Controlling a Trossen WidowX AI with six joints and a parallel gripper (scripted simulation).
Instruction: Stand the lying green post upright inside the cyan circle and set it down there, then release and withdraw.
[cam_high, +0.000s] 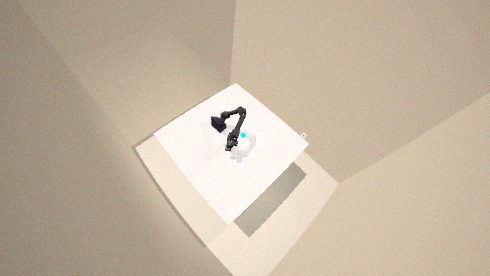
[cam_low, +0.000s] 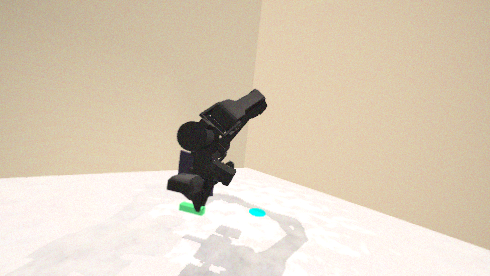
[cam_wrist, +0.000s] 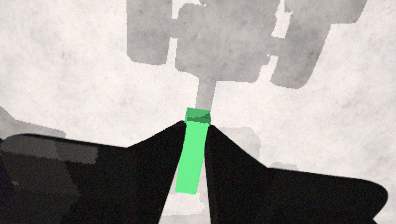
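Now: gripper tip 240 mm to the right of the cyan circle, 70 mm above it and 30 mm past it. The rest, counted from my gripper tip: green post: 20 mm behind, 10 mm to the right.
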